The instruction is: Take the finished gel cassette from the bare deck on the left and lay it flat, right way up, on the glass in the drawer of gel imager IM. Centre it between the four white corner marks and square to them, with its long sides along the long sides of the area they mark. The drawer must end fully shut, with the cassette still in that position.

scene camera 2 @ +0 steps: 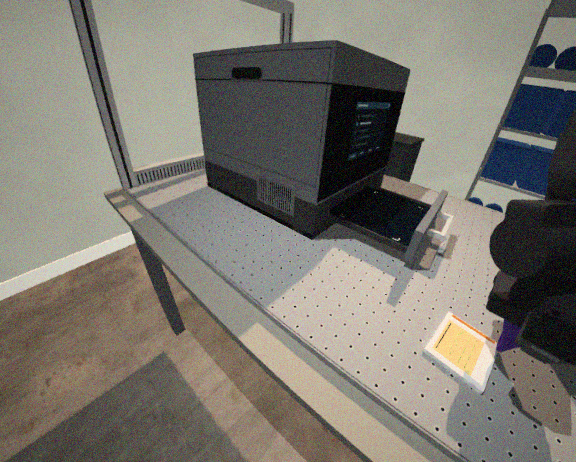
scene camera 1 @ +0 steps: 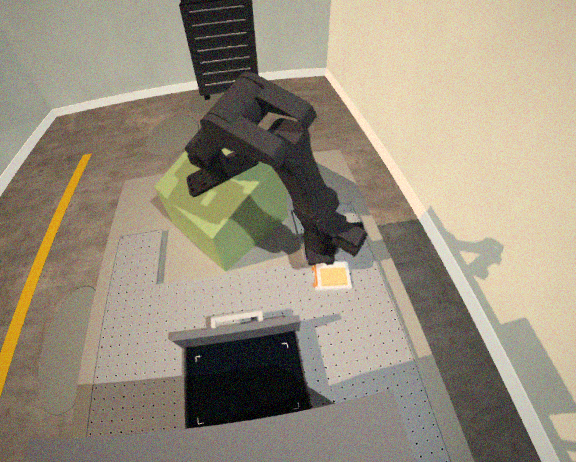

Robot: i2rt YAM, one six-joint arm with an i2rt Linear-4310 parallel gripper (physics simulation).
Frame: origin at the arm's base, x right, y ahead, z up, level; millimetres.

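Seen in the pictures: gripper, fingertip midpoint: (scene camera 2: 498, 348) (scene camera 1: 316, 262); arm's base, link origin: (scene camera 1: 222, 171).
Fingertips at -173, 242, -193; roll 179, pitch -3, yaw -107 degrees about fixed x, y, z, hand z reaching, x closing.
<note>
Offsets run from my fingertips to a thing's top centre, as dx, dy, dz. "*": to the spot under its first point. Level surfaces: height alone.
The gel cassette @[-21, +50, +1] (scene camera 1: 333, 276) (scene camera 2: 460, 350), white with a yellow-orange face and an orange strip on one edge, lies flat on the bare perforated deck @[dz -6] (scene camera 1: 365, 345) (scene camera 2: 340, 300). My gripper (scene camera 1: 320, 262) (scene camera 2: 507, 337) is shut and empty, beside the cassette at its side away from the imager; a purple fingertip shows in the scene camera 2 view, and the tips are partly hidden. Gel imager IM (scene camera 1: 240, 442) (scene camera 2: 265, 125) has its drawer (scene camera 1: 235, 332) (scene camera 2: 424, 232) pulled out. The dark glass @[+274, +236, +26] (scene camera 1: 245, 382) (scene camera 2: 382, 212) shows white corner marks and bears no cassette.
A white handle @[* +247, +94, +48] (scene camera 1: 236, 318) (scene camera 2: 445, 225) sticks out from the drawer front. A green block (scene camera 1: 220, 245) stands by the arm, behind the deck. A raised strip (scene camera 1: 162, 257) lies at the deck's other side. A dark cabinet (scene camera 1: 222, 30) and a shelf rack (scene camera 2: 550, 74) stand in the background.
</note>
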